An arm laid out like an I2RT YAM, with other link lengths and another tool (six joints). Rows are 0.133 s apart.
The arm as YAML. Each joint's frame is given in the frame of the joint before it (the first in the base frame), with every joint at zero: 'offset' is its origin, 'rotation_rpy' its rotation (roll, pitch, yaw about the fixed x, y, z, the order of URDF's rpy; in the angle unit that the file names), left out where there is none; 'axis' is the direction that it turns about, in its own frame. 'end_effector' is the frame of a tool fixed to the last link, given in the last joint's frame.
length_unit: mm
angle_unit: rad
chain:
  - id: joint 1
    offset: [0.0, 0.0, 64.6]
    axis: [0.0, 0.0, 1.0]
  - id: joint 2
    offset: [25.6, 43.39, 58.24]
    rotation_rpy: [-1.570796, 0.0, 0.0]
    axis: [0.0, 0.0, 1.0]
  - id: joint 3
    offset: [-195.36, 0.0, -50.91]
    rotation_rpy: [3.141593, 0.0, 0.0]
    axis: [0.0, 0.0, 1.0]
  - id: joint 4
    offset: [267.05, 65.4, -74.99]
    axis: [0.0, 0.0, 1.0]
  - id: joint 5
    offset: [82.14, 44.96, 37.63]
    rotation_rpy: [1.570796, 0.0, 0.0]
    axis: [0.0, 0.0, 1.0]
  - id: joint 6
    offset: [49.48, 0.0, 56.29]
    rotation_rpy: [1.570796, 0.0, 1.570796]
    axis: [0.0, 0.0, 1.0]
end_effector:
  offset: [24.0, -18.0, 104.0]
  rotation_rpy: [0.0, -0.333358, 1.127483]
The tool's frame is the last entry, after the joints.
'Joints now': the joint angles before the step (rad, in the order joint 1, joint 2, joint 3, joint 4, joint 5, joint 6). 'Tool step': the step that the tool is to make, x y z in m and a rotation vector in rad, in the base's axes. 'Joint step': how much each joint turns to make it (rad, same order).
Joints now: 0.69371 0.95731 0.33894 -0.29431 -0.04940 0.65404
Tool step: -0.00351 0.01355 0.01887 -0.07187 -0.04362 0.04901
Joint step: 0.08355 0.03204 0.09041 -0.07440 0.08659 -0.02251
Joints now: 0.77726 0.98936 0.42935 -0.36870 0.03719 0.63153
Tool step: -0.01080 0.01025 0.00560 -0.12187 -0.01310 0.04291
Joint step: 0.10033 0.09959 0.10568 -0.08657 0.10835 -0.00495
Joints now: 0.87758 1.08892 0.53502 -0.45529 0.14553 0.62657
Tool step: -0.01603 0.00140 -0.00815 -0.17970 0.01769 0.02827
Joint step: 0.09996 0.15981 0.11671 -0.11560 0.11597 0.02023
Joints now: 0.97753 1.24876 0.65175 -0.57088 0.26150 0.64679
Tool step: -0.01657 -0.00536 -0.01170 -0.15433 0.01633 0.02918
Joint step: 0.07630 0.12055 0.06448 -0.09079 0.07897 0.02365
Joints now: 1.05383 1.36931 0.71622 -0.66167 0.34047 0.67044
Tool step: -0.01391 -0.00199 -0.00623 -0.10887 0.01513 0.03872
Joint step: 0.06103 0.08738 0.05230 -0.07364 0.04120 0.01526
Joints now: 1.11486 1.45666 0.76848 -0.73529 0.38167 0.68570
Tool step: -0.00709 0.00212 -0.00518 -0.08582 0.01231 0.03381
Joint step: 0.03967 0.09653 0.06485 -0.05262 0.02556 0.00343
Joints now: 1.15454 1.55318 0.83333 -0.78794 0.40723 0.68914
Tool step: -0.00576 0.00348 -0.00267 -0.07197 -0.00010 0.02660
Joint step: 0.03852 0.08656 0.06484 -0.04960 0.02823 0.01220
